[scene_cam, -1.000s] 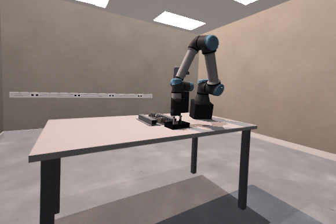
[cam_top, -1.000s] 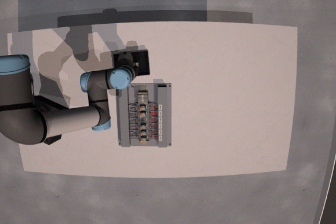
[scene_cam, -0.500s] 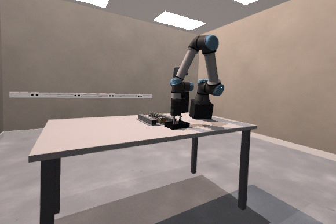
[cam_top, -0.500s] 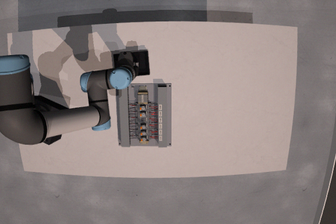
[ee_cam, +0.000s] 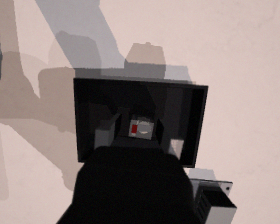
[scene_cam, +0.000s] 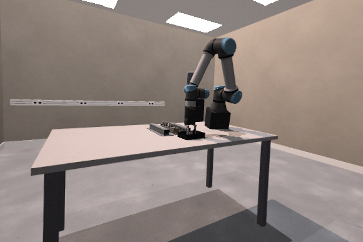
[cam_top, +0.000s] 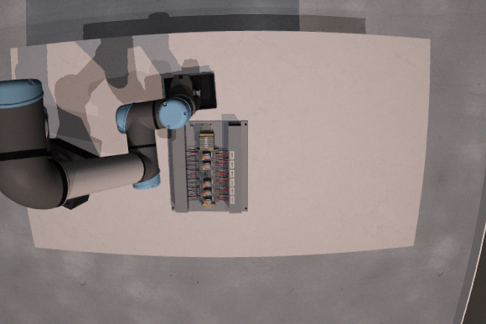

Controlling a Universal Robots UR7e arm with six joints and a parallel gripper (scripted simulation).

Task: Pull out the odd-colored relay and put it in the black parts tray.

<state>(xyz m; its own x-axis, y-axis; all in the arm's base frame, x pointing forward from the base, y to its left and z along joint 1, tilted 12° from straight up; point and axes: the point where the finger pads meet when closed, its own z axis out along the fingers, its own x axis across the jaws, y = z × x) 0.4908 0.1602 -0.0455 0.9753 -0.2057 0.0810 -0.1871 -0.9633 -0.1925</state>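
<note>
The black parts tray is 20 mm below my hand. Round my hand: relay panel (260 mm to the right, 20 mm below).
</note>
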